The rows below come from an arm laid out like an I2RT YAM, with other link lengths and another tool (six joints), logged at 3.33 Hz.
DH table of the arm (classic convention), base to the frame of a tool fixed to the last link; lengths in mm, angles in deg. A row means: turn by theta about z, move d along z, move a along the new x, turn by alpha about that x. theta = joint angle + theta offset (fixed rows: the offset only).
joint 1: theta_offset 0, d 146.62, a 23.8, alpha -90
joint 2: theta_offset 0, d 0, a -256.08, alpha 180
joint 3: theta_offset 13.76, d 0, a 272.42, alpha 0
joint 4: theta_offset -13.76, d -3.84, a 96.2, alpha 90
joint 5: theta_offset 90, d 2.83, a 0, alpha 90
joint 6: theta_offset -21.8, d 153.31, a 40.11, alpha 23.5
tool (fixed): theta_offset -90, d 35.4, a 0, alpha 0
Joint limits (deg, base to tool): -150..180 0..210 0..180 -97..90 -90..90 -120..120
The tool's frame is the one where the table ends.
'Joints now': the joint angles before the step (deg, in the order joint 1, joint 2, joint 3, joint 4, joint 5, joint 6). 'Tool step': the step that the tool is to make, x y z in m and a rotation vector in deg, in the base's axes. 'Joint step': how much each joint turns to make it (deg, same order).
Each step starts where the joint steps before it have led.
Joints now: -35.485 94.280 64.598 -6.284 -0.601 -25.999
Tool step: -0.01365 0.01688 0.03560 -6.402 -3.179 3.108
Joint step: 0.023 -8.218 -6.775 4.788 -0.764 -4.502
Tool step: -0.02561 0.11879 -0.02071 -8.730 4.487 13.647
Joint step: 10.315 -19.300 -20.239 1.397 1.900 -10.164
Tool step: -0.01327 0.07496 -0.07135 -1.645 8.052 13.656
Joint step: 6.143 -3.344 -10.885 0.503 -3.867 -7.890
